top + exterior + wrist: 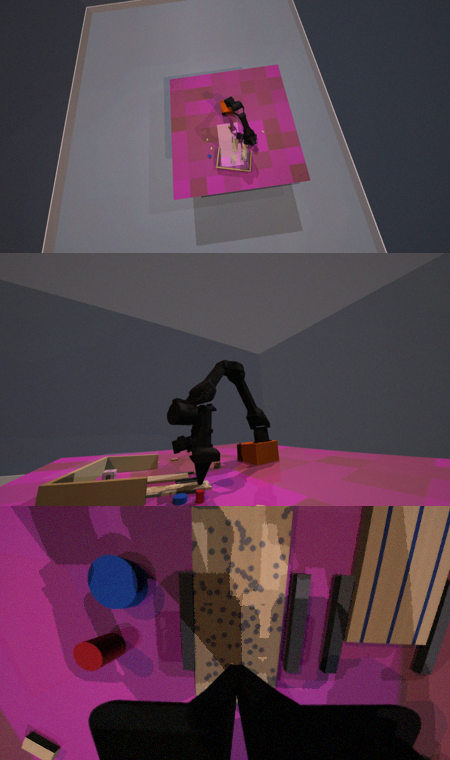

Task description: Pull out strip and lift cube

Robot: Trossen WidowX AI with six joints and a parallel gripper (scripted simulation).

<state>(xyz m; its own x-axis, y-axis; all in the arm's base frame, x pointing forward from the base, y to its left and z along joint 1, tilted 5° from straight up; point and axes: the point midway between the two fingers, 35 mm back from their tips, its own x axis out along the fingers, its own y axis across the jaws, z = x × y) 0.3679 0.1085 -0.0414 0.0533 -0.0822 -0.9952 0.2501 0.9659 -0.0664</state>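
Now: gripper tip 100 mm short of the speckled strip and 30 mm to the left of it. The rest, counted from my gripper tip: red cylinder: 80 mm to the left, 40 mm ahead, 10 mm above.
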